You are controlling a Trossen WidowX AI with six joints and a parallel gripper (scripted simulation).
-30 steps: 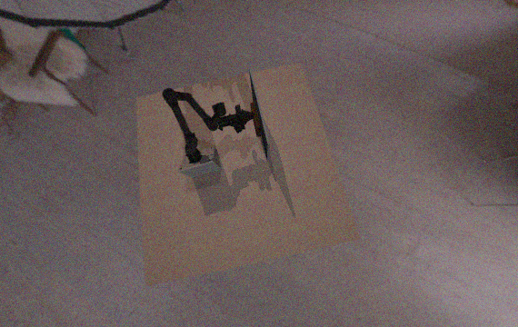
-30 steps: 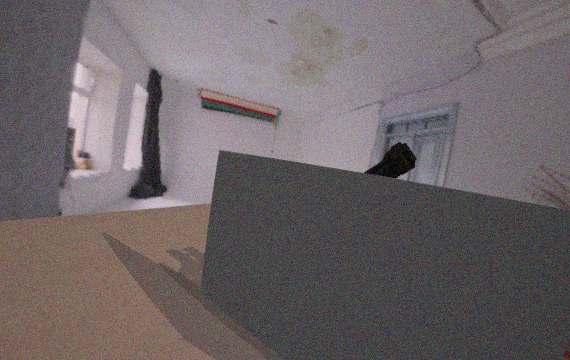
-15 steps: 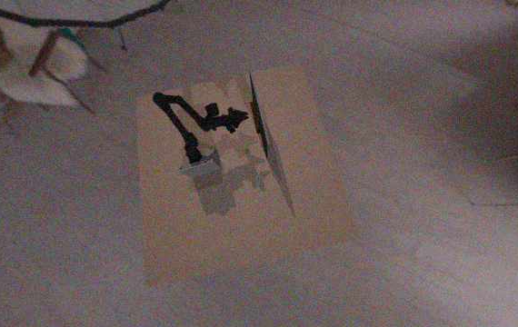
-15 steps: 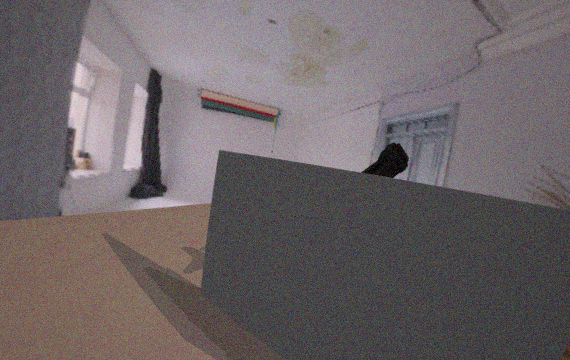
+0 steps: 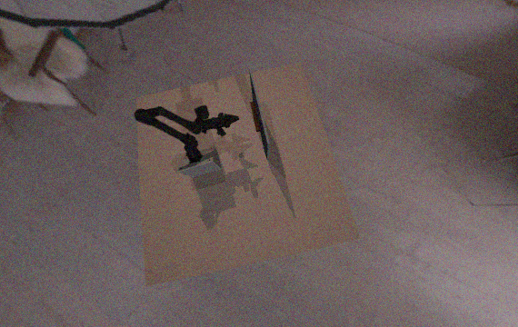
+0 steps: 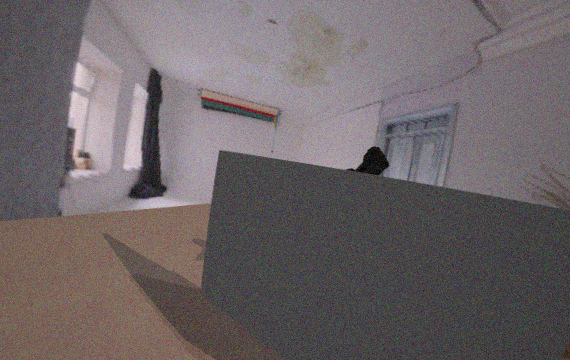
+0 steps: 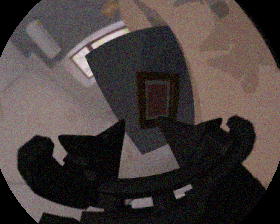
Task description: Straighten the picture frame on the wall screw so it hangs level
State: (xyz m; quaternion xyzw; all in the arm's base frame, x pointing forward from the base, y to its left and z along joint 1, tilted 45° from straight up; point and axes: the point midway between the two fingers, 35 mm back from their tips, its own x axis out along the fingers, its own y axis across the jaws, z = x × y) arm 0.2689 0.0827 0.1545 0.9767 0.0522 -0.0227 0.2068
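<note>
The picture frame is 10 cm ahead of my gripper tip, 2 cm to the left of it and 7 cm below it. Round my gripper tip: wall panel (12 cm ahead, 2 cm to the left, 7 cm below).
</note>
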